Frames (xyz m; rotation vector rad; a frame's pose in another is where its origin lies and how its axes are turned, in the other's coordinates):
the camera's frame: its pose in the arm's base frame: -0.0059 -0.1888 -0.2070 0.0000 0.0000 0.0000
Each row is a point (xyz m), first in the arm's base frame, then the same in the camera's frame.
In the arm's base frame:
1: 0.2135 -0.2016 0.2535
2: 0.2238 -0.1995 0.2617
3: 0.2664 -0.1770 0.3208
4: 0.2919 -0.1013 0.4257
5: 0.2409 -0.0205 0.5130
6: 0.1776 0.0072 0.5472
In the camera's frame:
1: 0.2194 -0.0128 0.4605
2: 0.2297 -0.0107 0.4687
3: 0.2723 0.0118 0.5278
4: 0.2978 0.0875 0.6327
5: 0.2468 0.1683 0.7200
6: 0.1835 0.1960 0.7542

